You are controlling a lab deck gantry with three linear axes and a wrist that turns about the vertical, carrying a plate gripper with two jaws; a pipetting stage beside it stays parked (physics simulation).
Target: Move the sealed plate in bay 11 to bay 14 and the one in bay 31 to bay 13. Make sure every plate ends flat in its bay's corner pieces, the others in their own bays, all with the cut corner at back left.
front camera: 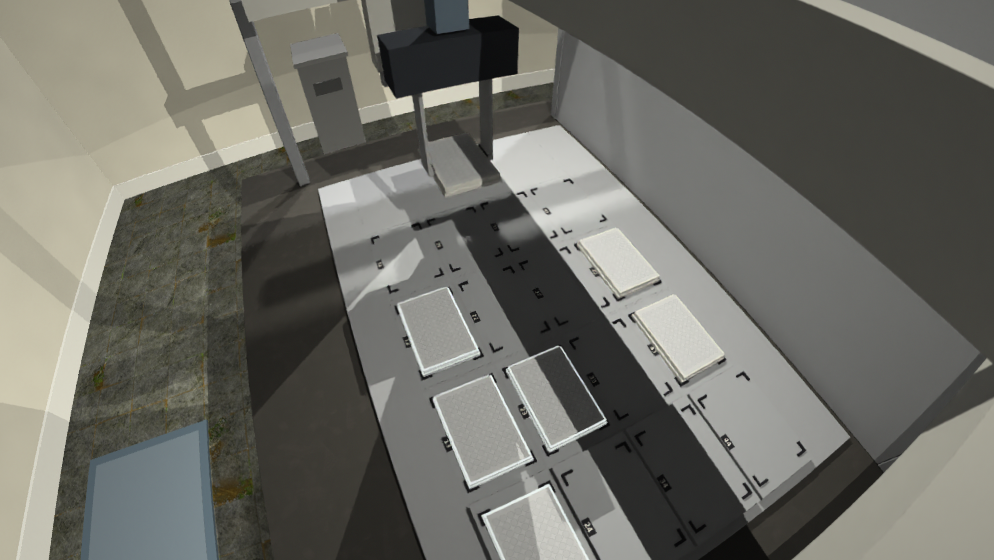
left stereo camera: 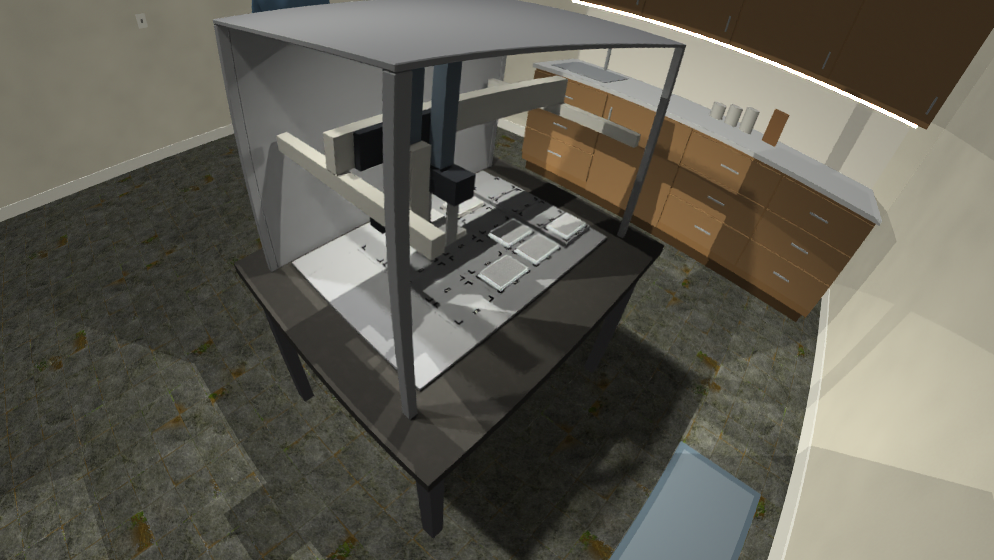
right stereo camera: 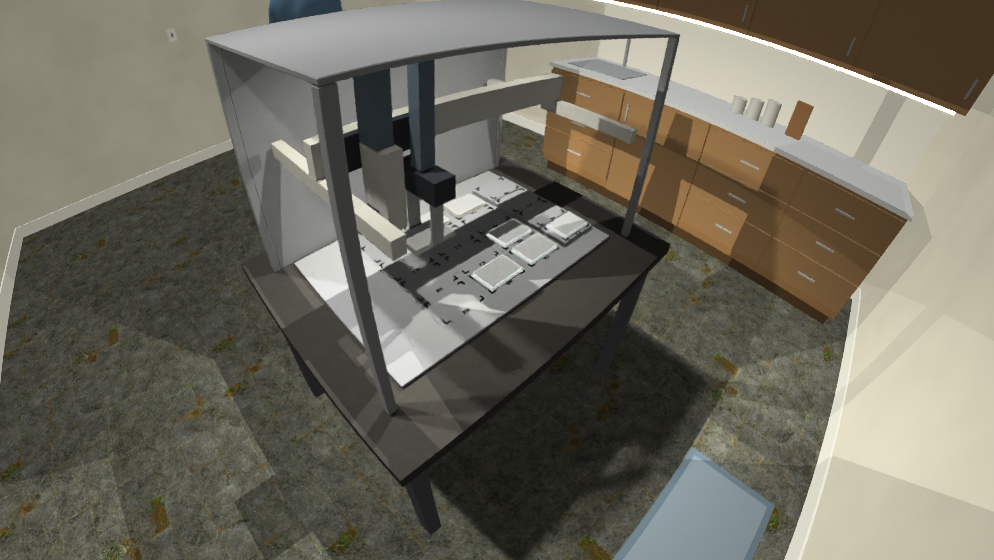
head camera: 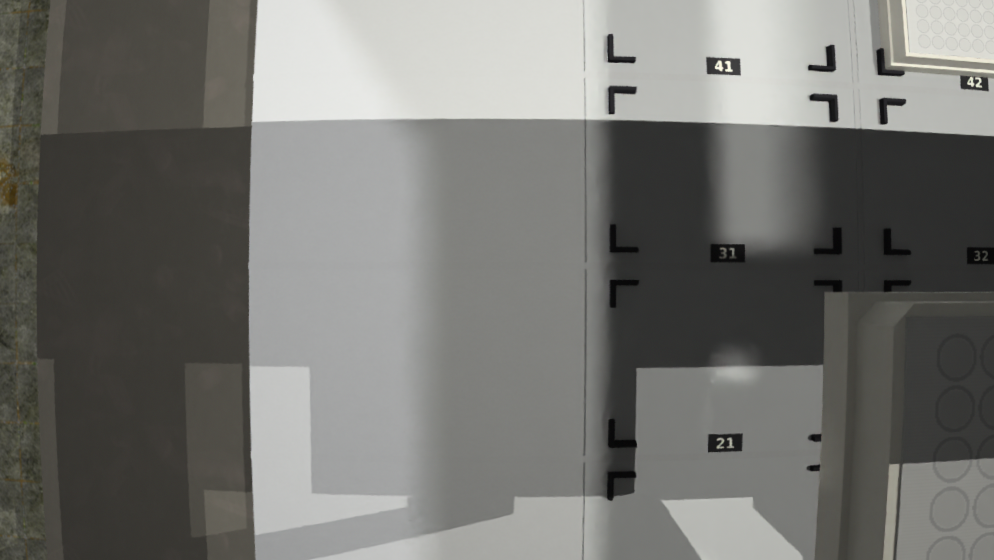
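Seen in the pictures: gripper, fingertip midpoint: (front camera: pixel 457 161) (right stereo camera: pixel 426 235); robot's base at its link origin: (front camera: pixel 373 239) (left stereo camera: pixel 458 323) (right stereo camera: pixel 446 322).
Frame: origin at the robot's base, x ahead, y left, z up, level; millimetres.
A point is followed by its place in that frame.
Note:
My gripper (front camera: pixel 456 164) {x 64, y 150, z 160 mm} is shut on a cream-edged plate (front camera: pixel 453 166) {x 82, y 138, z 167 mm} (head camera: pixel 946 417) {x 13, y 171, z 167 mm} (right stereo camera: pixel 421 240) {x 36, y 133, z 167 mm}, a jaw on either side. It holds the plate raised above the deck's left part. In the head view part of the plate shows, its upper-left corner cut. Bays 11, 21 and 31 are empty in the front view. Clear-edged plates sit in bay 12 (front camera: pixel 438 330) {x 237, y 44, z 14 mm}, bay 13 (front camera: pixel 482 431) {x 399, y 42, z 14 mm} and bay 23 (front camera: pixel 549 396) {x 393, y 140, z 14 mm}; another plate (front camera: pixel 535 521) {x 524, y 51, z 29 mm} is in bay 14, partly out of view. Cream-edged plates sit in bay 42 (front camera: pixel 619 260) {x 234, y 362, z 14 mm} and bay 43 (front camera: pixel 679 336) {x 397, y 359, z 14 mm}.
The pale column of the parked pipetting stage (left stereo camera: pixel 420 180) (right stereo camera: pixel 383 182) stands beside the gripper. The side rail (left stereo camera: pixel 361 194) {x -180, y 104, z 397 mm} and enclosure post (left stereo camera: pixel 399 243) {x -265, y -115, z 456 mm} stand by the deck. The grey back panel (front camera: pixel 730 243) {x 316, y 519, z 70 mm} borders the back row.

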